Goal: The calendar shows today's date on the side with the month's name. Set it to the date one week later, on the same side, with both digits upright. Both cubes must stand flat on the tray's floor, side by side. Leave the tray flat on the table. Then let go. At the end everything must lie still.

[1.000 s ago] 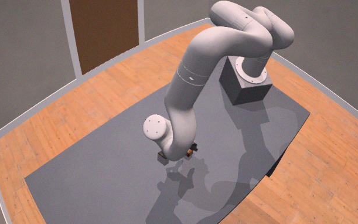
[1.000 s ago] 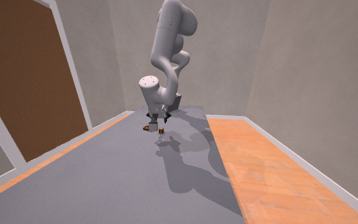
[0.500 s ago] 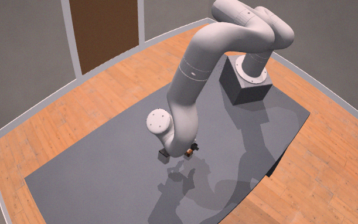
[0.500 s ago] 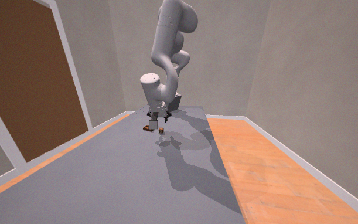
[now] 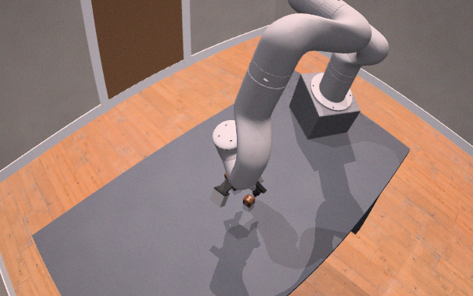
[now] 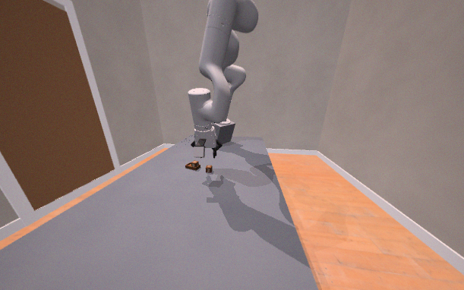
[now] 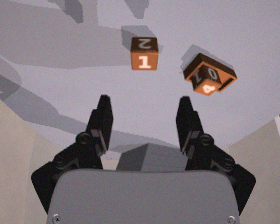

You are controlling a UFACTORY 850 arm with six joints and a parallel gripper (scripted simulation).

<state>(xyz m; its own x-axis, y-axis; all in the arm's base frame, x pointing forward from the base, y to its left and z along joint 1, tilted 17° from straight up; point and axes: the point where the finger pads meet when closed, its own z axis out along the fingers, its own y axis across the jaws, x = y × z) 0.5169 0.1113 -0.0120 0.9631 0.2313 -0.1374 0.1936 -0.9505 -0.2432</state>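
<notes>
Right now the number cube is 9 cm below my hand and 1 cm behind it. The rest, counted from my hand: brown wooden calendar tray: 11 cm to the right, 10 cm below, 3 cm behind.
</notes>
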